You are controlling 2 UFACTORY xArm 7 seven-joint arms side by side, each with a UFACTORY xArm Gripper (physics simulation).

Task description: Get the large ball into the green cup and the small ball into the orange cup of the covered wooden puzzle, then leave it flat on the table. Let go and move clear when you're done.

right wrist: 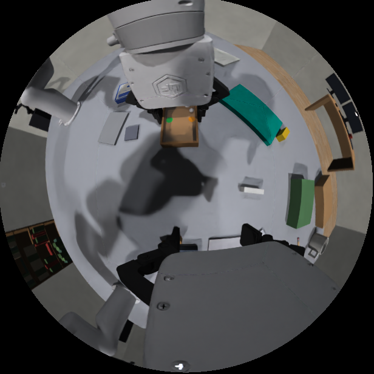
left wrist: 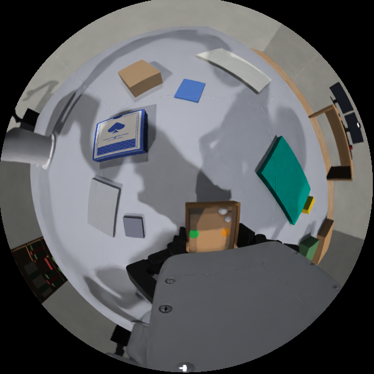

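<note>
The wooden puzzle (left wrist: 212, 204) (right wrist: 180, 144) is a shallow brown box, apparently held above the table. Its green cup (left wrist: 194, 233) (right wrist: 169, 119) is at the left and its orange cup (left wrist: 225, 232) (right wrist: 191, 119) at the right. In the left wrist view the large ball (left wrist: 223, 211) and the small ball (left wrist: 227, 219) lie close together in the upper right corner, outside both cups. My left gripper (left wrist: 211, 235) (right wrist: 179, 116) is shut on the puzzle, with a finger on either side. My right gripper (right wrist: 211, 236) is open and empty, well apart from the puzzle.
A blue card box (left wrist: 120, 136), a tan block (left wrist: 140, 77) and a blue square (left wrist: 190, 90) lie beyond the puzzle. A teal slab (left wrist: 285, 180) (right wrist: 254, 114) lies to the right. A white block (right wrist: 253, 190) and a green block (right wrist: 301, 203) are on the right wrist view's right side.
</note>
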